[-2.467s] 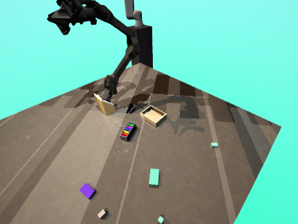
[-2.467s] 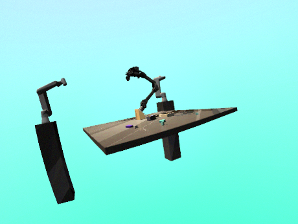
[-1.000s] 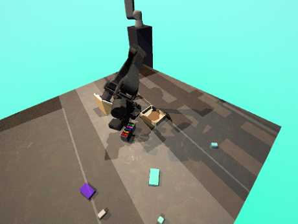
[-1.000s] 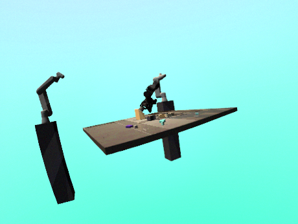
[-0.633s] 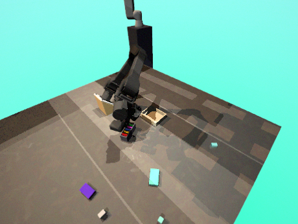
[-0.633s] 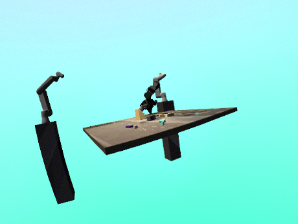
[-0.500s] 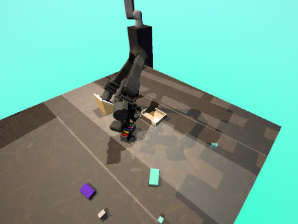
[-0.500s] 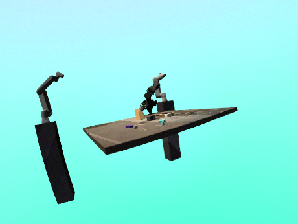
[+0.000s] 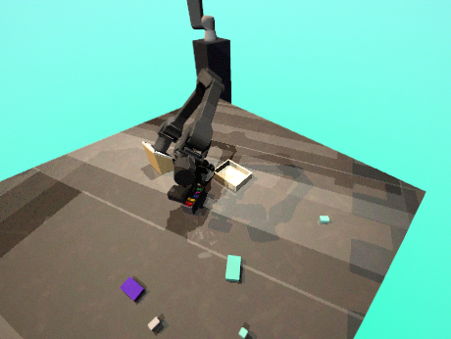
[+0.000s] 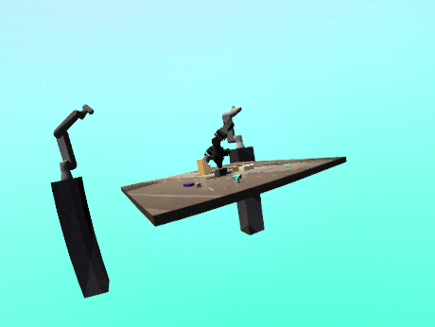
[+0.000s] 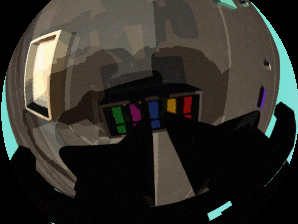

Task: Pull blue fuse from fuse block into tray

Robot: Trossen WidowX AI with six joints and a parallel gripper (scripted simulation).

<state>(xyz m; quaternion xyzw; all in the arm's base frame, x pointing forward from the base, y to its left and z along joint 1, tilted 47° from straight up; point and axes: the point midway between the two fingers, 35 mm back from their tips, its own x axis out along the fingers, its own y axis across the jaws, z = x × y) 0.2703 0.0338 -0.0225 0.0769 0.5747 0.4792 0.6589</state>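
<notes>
Now: gripper tip 20 mm above the blue fuse. Round my gripper tip: yellow fuse 20 mm below, 10 mm to the right, 10 mm ahead; purple fuse 20 mm to the left, 20 mm below, 10 mm behind; red fuse 30 mm to the right, 20 mm below, 20 mm ahead.
</notes>
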